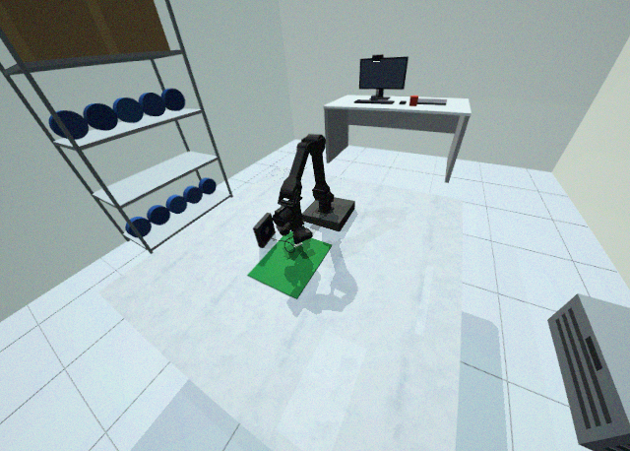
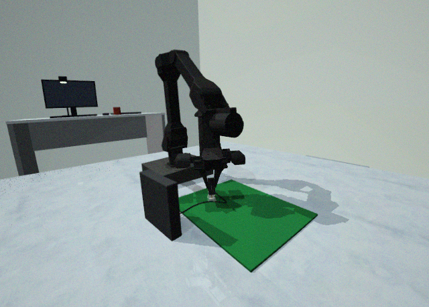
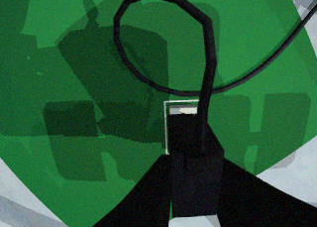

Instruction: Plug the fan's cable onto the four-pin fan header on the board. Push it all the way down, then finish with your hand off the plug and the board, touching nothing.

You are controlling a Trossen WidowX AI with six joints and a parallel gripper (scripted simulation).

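The black plug lies 10 mm above my gripper tip. Round my gripper tip: green board: 90 mm ahead, 50 mm below, 30 mm to the left; white four-pin header: 30 mm below; black fan: 150 mm to the right, 50 mm ahead, 30 mm above.
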